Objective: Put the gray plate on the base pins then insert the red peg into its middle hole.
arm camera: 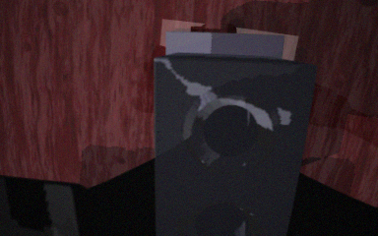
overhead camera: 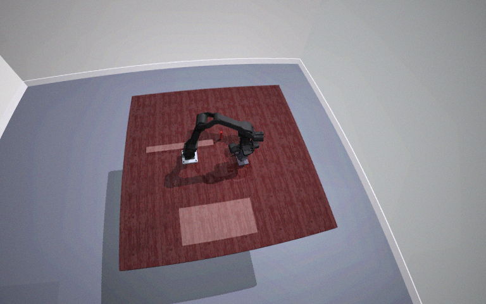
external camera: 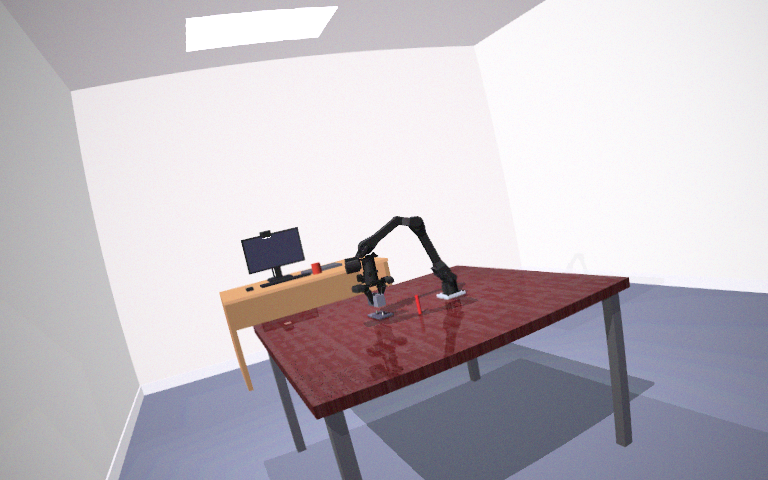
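The gray base is 5 cm below my gripper tip. Round my gripper tip: gray plate (3 cm above); red peg (11 cm behind, 17 cm to the left, 2 cm below).
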